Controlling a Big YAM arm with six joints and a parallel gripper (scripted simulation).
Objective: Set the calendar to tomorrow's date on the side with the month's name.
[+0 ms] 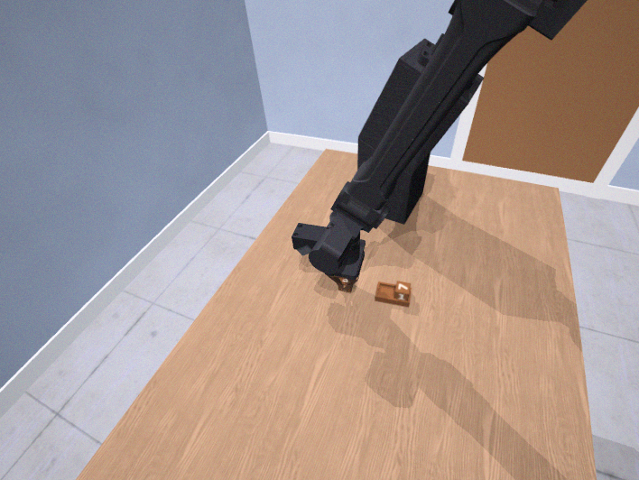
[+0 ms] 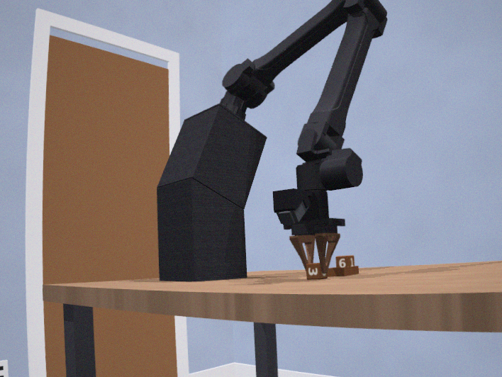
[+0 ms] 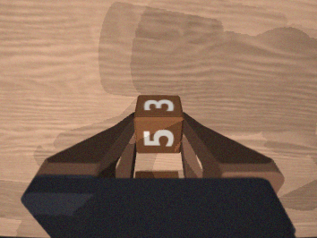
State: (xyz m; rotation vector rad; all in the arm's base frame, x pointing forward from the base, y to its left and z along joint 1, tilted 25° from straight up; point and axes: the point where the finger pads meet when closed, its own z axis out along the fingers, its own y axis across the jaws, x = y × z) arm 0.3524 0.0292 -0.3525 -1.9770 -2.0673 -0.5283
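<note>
Right now the brown tray is 1 cm behind my hand, 11 cm to the left of it and 1 cm below it.
</note>
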